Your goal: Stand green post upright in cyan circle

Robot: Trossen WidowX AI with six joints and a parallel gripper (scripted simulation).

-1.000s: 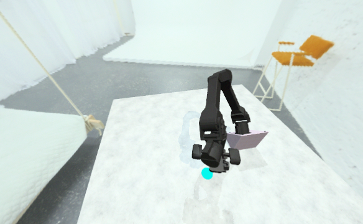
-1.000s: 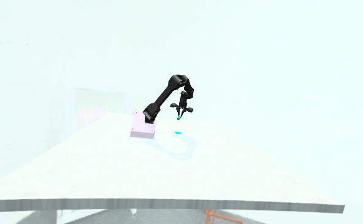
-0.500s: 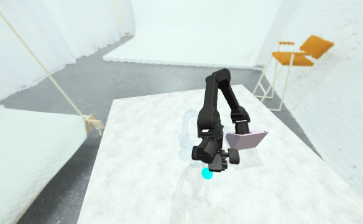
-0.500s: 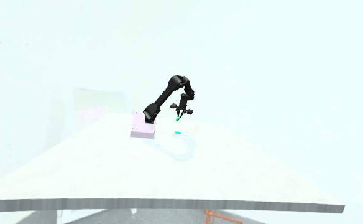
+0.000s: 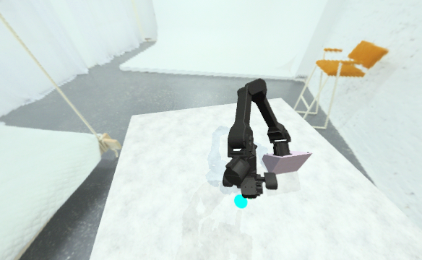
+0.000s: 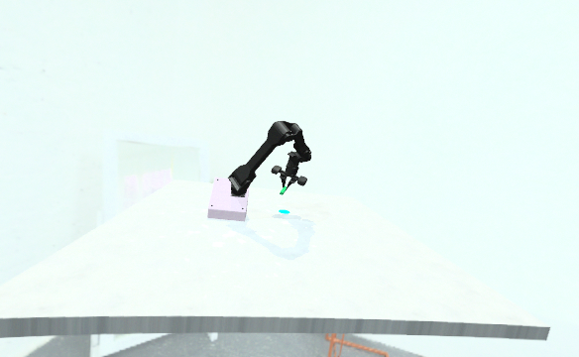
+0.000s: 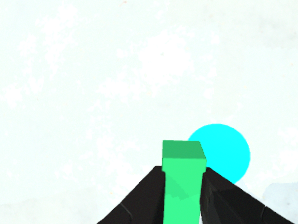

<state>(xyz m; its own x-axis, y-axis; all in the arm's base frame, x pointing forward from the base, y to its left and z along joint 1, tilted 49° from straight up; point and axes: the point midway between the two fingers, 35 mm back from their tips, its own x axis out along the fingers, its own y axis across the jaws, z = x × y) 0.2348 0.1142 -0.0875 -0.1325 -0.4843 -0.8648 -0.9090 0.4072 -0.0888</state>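
The cyan circle lies 10 mm ahead of my gripper tip, 20 mm to the right of it and 120 mm below it. Round my gripper tip: green post 10 mm behind, 20 mm to the right, 10 mm below.
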